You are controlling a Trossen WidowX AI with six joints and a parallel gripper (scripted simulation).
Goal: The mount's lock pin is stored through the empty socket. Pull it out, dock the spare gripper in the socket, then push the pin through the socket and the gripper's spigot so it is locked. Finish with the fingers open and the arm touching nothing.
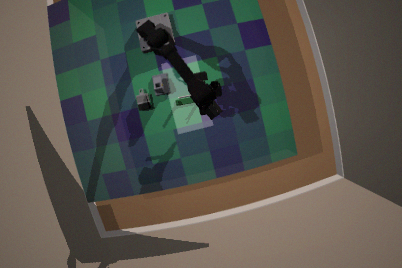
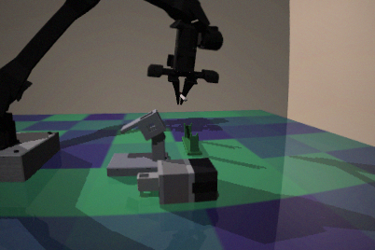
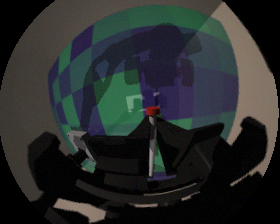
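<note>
The small green bracket lies 90 mm to the right of my gripper tip, 70 mm below it and 20 mm ahead of it. Also, from my gripper tip: spare gripper 330 mm to the right, 70 mm below, 40 mm behind; grey mount 220 mm to the right, 90 mm behind, 40 mm below.
</note>
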